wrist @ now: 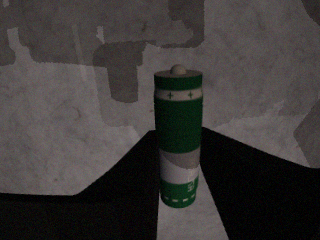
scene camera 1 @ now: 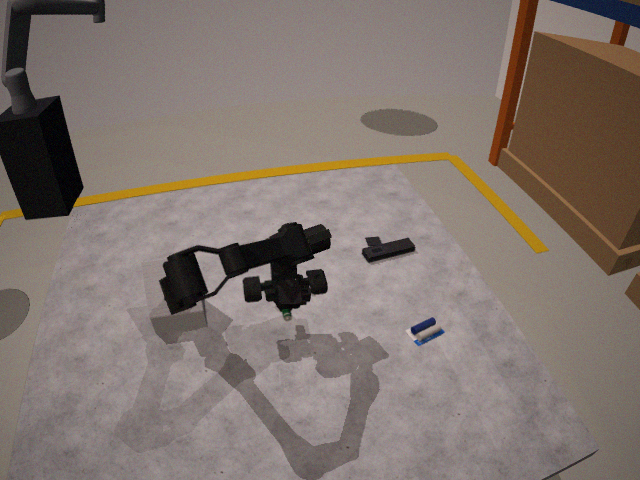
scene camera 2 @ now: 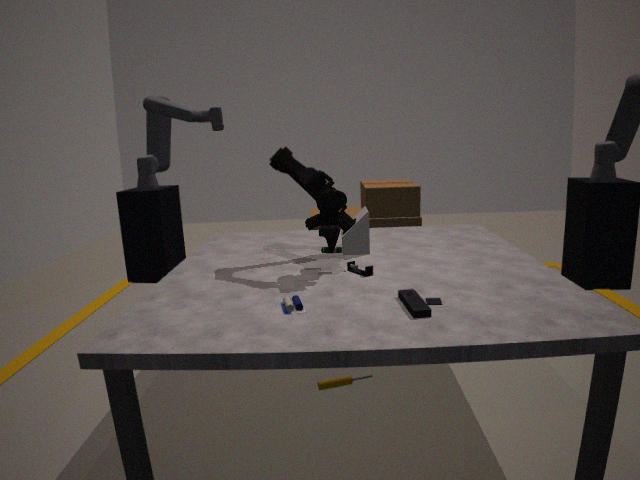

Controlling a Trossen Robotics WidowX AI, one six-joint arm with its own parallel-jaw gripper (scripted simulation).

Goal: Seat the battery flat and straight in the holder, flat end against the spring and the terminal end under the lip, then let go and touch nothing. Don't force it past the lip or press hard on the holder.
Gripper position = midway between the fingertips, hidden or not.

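There is a white battery, and my gripper (scene camera 1: 285, 309) is carrying it. The same gripper (scene camera 2: 331, 252) is visible from elsewhere too, and the wrist view has my gripper (wrist: 176, 137) as well.
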